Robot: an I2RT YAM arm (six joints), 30 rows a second.
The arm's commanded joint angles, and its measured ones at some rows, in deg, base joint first. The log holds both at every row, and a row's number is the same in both.
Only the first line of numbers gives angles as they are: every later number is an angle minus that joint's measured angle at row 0.
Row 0, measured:
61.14 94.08 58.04 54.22 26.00 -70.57
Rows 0 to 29, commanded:
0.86 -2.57 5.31 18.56 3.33 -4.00
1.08 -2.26 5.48 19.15 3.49 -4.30
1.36 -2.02 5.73 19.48 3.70 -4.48
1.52 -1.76 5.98 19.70 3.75 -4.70
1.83 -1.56 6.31 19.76 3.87 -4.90
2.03 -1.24 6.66 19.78 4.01 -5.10
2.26 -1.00 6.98 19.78 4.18 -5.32
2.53 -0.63 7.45 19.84 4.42 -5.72
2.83 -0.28 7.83 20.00 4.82 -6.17
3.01 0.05 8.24 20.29 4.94 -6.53
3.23 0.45 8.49 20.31 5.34 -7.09
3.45 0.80 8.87 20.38 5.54 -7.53
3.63 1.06 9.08 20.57 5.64 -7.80
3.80 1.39 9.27 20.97 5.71 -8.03
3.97 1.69 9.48 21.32 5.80 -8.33
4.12 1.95 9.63 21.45 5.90 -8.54
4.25 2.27 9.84 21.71 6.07 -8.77
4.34 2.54 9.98 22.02 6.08 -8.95
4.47 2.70 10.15 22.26 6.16 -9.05
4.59 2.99 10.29 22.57 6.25 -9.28
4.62 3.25 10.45 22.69 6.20 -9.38
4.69 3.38 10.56 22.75 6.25 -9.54
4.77 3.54 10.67 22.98 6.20 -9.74
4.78 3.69 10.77 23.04 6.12 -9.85
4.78 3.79 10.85 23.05 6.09 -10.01
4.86 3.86 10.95 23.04 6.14 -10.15
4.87 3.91 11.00 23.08 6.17 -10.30
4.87 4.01 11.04 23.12 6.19 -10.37
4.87 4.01 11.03 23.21 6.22 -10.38
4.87 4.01 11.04 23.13 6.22 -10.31
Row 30, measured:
3.81 8.88 5.25 8.15 9.20 -15.21
